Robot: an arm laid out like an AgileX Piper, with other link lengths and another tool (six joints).
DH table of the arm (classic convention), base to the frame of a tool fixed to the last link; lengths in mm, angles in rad. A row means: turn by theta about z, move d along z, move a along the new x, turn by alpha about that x. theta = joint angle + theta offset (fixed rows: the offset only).
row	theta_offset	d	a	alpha
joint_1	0	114.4	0	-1.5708
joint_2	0.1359	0	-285	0
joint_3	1.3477	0	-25.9	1.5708
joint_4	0	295.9	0	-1.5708
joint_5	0	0	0	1.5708
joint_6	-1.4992	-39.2	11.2	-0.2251
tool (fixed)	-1.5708	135.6	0	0
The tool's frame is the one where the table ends.
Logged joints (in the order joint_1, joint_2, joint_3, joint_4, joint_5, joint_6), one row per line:
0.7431, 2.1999, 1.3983, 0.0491, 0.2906, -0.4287
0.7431, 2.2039, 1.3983, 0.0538, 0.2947, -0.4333
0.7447, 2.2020, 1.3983, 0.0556, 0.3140, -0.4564
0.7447, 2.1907, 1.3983, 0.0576, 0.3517, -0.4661
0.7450, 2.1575, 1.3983, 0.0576, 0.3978, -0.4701
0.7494, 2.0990, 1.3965, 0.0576, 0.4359, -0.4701
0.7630, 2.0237, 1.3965, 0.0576, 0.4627, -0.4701
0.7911, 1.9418, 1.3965, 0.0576, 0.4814, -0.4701
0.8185, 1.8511, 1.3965, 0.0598, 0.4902, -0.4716
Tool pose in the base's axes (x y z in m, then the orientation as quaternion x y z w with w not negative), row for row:
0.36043, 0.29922, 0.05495, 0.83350, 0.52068, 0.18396, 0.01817
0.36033, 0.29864, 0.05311, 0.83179, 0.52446, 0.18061, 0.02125
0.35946, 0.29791, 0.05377, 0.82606, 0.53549, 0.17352, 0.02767
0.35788, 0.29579, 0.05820, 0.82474, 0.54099, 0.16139, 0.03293
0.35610, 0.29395, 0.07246, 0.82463, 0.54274, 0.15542, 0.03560
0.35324, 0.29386, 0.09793, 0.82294, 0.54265, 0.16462, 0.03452
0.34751, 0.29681, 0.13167, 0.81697, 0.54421, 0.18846, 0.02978
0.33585, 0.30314, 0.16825, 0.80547, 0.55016, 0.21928, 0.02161
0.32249, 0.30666, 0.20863, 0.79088, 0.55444, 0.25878, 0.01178
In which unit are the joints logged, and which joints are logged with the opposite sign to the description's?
The joints are logged in radians. Opposite sign: joint_3, joint_4.
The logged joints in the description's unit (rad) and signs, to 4 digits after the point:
0.7431, 2.1999, -1.3983, -0.0491, 0.2906, -0.4287
0.7431, 2.2039, -1.3983, -0.0538, 0.2947, -0.4333
0.7447, 2.2020, -1.3983, -0.0556, 0.3140, -0.4564
0.7447, 2.1907, -1.3983, -0.0576, 0.3517, -0.4661
0.7450, 2.1575, -1.3983, -0.0576, 0.3978, -0.4701
0.7494, 2.0990, -1.3965, -0.0576, 0.4359, -0.4701
0.7630, 2.0237, -1.3965, -0.0576, 0.4627, -0.4701
0.7911, 1.9418, -1.3965, -0.0576, 0.4814, -0.4701
0.8185, 1.8511, -1.3965, -0.0598, 0.4902, -0.4716

